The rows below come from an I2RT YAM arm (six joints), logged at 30 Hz.
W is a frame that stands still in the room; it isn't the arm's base.
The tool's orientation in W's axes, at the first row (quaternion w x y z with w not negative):
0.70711, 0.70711, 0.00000, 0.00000
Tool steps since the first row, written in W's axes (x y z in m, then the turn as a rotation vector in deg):
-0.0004, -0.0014, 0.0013, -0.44, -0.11, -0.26
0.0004, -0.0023, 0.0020, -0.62, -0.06, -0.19
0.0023, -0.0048, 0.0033, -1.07, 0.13, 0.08
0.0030, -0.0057, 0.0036, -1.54, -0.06, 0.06
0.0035, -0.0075, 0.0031, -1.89, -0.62, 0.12
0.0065, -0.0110, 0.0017, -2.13, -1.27, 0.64
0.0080, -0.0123, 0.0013, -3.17, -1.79, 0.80
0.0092, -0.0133, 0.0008, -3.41, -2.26, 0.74
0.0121, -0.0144, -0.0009, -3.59, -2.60, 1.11
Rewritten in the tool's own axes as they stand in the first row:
-0.0004, 0.0013, 0.0014, -0.44, -0.26, 0.11
0.0004, 0.0020, 0.0023, -0.62, -0.19, 0.06
0.0023, 0.0033, 0.0048, -1.07, 0.08, -0.13
0.0030, 0.0036, 0.0057, -1.54, 0.06, 0.06
0.0035, 0.0031, 0.0075, -1.89, 0.12, 0.62
0.0065, 0.0017, 0.0110, -2.13, 0.64, 1.27
0.0080, 0.0013, 0.0123, -3.17, 0.80, 1.79
0.0092, 0.0008, 0.0133, -3.41, 0.74, 2.26
0.0121, -0.0009, 0.0144, -3.59, 1.11, 2.60

